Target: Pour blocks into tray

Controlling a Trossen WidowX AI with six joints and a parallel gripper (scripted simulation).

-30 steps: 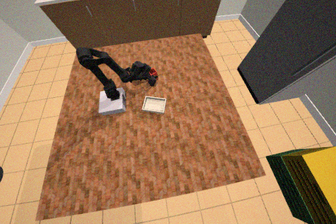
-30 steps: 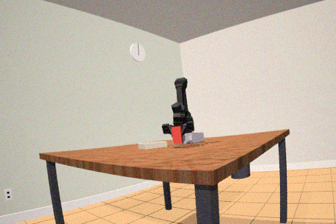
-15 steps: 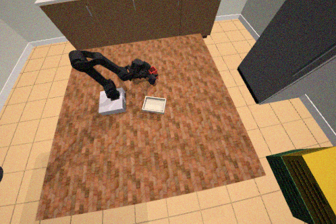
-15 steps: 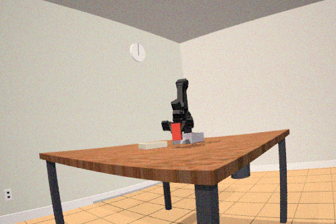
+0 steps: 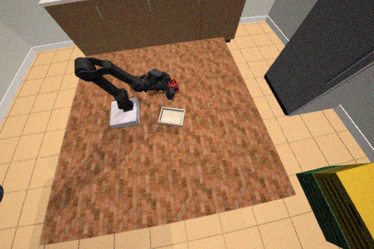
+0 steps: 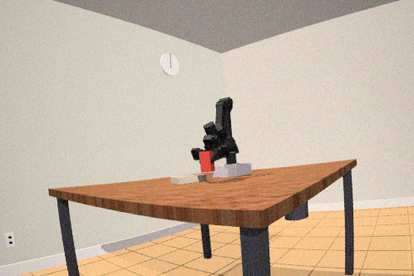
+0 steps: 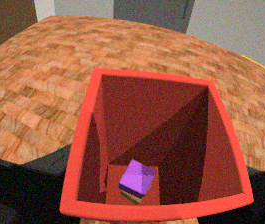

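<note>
The purple block is 2 cm behind my gripper tip. Round my gripper tip: shallow cream tray 17 cm to the right, 10 cm below, 8 cm behind; red square cup 2 cm below, 2 cm behind.
</note>
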